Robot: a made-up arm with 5 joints.
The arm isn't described. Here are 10 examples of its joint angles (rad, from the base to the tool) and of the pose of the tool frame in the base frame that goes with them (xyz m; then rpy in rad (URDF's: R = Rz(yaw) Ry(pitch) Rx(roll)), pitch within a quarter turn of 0, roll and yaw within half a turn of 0).
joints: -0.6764 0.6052 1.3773 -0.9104 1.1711
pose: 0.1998 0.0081 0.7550 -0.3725 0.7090 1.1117
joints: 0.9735 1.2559 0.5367 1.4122 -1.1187
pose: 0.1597 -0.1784 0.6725 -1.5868 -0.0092 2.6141
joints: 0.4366 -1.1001 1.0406 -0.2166 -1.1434
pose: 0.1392 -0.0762 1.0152 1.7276 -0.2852 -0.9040
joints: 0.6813 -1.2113 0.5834 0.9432 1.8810
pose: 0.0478 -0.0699 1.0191 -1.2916 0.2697 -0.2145
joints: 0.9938 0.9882 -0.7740 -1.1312 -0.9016
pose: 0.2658 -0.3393 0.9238 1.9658 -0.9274 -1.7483
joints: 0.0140 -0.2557 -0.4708 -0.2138 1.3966
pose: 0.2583 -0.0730 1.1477 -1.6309 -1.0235 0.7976
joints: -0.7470 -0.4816 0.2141 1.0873 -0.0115
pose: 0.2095 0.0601 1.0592 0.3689 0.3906 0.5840
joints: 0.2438 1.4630 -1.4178 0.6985 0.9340
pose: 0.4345 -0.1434 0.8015 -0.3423 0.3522 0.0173
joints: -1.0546 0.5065 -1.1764 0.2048 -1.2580
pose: 0.2597 0.2002 1.1280 1.9208 -0.4038 0.5634
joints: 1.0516 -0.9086 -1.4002 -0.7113 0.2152
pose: -0.0552 0.1867 1.1018 -2.8983 0.3238 2.1478
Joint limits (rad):
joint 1: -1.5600..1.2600
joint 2: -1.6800..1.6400
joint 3: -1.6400..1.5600
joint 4: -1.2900..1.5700
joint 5: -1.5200..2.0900
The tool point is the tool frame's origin. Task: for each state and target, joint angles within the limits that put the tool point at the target. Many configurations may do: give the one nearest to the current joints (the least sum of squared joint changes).
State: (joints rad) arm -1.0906 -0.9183 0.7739 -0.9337 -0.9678
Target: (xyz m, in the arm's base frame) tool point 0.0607 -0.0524 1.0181
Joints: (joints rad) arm -0.2774 -1.5962 0.9750 -1.0160 -0.7505
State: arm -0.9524 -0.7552 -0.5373 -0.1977 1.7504
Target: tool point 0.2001 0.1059 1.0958
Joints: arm -1.2572 -0.5061 0.0164 -0.0420 1.6537
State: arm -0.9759 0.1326 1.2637 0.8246 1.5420
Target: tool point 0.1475 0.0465 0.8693
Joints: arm -1.5335 -0.0882 1.5220 0.9871 1.2205
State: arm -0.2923 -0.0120 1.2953 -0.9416 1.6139
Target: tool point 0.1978 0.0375 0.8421
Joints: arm -0.9379 -0.5205 1.5172 -0.7400 1.3099
